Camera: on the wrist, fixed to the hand. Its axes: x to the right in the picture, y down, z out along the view.
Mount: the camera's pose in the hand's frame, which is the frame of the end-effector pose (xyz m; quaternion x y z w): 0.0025 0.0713 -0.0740 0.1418 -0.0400 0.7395 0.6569
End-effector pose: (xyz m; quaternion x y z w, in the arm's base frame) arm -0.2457 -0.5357 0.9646 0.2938 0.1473 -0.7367 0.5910
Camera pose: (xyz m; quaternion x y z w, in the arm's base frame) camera -0.1586 -0.5143 0.9144 0.3562 -0.2486 -0.0795 0.8972
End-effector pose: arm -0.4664 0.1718 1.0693 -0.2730 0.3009 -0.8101 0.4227
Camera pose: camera -0.4821 0.1558 0.9690 0.0707 0.2678 -0.2513 0.9274
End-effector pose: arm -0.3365 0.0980 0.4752 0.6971 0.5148 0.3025 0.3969
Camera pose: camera -0.3632 0.1073 0.5740 -0.9070 0.1503 -0.3913 0.0412
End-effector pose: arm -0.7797 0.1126 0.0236 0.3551 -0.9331 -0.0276 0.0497
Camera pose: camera -0.8203 0.1629 0.1035 0.4508 0.8814 -0.1367 0.0346
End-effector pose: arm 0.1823 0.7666 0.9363 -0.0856 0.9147 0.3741 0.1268
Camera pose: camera 0.1496 0.7645 1.0337 -0.6531 -0.7121 -0.2132 0.1446
